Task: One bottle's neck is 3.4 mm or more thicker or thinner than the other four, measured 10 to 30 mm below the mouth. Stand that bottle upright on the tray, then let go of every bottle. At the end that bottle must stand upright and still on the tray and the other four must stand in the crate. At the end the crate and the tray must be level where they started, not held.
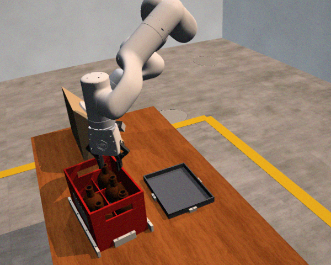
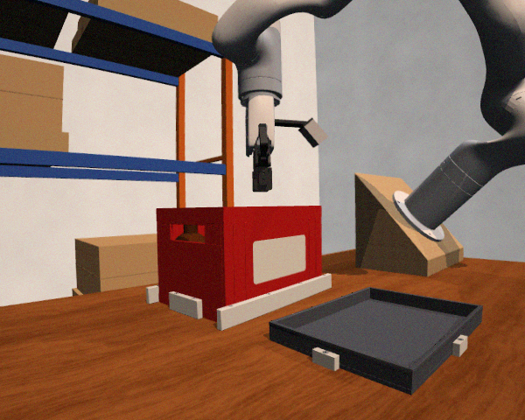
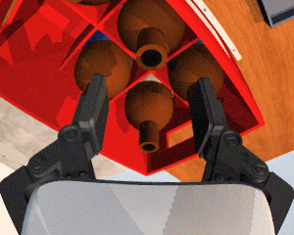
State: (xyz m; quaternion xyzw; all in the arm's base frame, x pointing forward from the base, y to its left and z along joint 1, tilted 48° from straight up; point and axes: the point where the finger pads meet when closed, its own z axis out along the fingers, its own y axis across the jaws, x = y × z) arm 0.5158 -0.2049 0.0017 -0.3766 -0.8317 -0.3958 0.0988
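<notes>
Right now my hand is 140 mm above the red crate and 40 mm to the left of it. Also, from my hand: dark grey tray: 240 mm to the left, 210 mm below, 30 mm ahead; brown bottle: 130 mm below, 100 mm ahead, 90 mm to the right.
</notes>
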